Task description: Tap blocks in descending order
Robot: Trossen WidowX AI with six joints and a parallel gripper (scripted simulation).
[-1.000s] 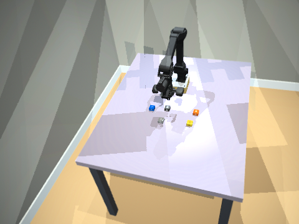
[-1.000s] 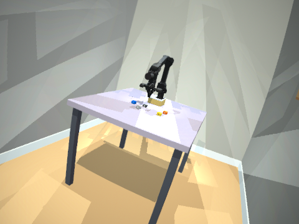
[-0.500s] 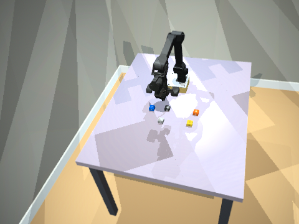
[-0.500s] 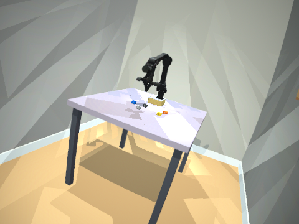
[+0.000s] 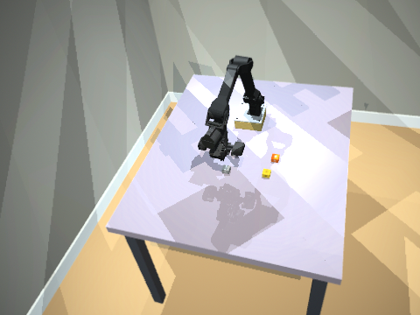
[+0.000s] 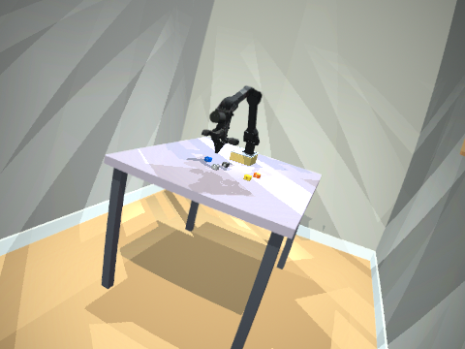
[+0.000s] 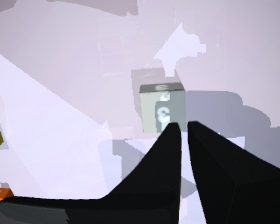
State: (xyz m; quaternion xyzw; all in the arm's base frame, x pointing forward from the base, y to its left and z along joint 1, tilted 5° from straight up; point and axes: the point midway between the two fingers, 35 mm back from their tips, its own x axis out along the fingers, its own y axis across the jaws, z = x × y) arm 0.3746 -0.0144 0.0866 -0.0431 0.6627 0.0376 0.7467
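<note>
My gripper tip is 180 mm to the right of the yellow block, 70 mm above it and 50 mm past it. From my gripper tip the other things lie so: orange block (190 mm to the left, 150 mm behind, 70 mm below); blue block (100 mm behind, 90 mm to the right, 70 mm below); dark grey block (130 mm behind, 70 mm below).
</note>
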